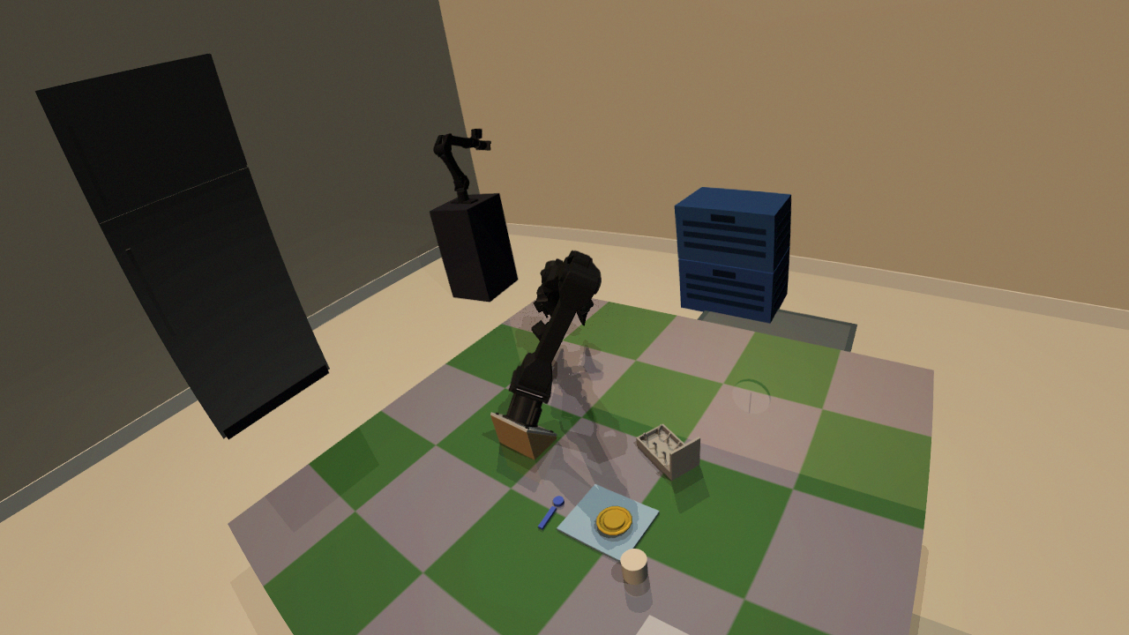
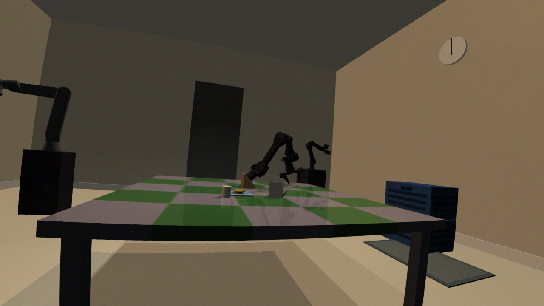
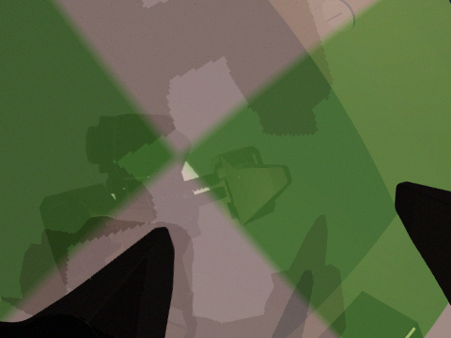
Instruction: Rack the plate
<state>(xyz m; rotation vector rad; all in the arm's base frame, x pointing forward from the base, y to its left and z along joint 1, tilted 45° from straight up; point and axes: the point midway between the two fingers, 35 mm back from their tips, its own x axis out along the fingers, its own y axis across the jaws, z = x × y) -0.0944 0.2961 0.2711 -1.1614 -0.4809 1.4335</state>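
Now: the yellow plate 39 cm ahead of my gripper tip, 56 cm to the right of it and 1 cm below it. The rest, counted from my gripper tip: beige dish rack: 42 cm ahead, 35 cm to the right; then blue spoon: 26 cm ahead, 57 cm to the right, 2 cm below; then light blue mat: 38 cm ahead, 56 cm to the right, 2 cm below.
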